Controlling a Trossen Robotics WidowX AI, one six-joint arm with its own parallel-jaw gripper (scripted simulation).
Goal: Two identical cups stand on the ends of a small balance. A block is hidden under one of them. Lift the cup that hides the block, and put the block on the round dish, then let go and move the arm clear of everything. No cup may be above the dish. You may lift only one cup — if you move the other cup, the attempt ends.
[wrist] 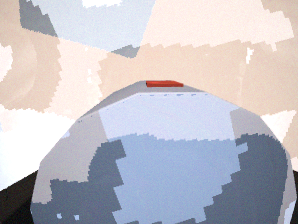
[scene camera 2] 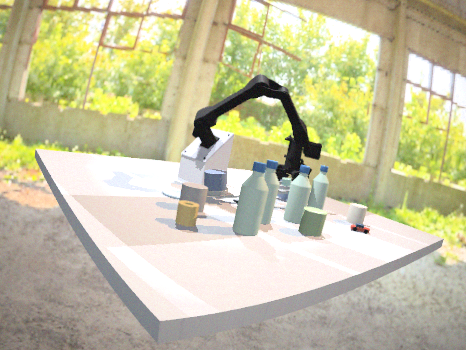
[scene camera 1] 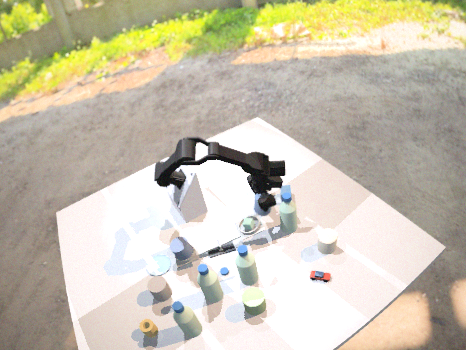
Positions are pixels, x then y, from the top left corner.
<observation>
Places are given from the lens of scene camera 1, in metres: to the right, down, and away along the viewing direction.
balance (scene camera 1: 243,233): 0.04, 0.21, 1.14
</observation>
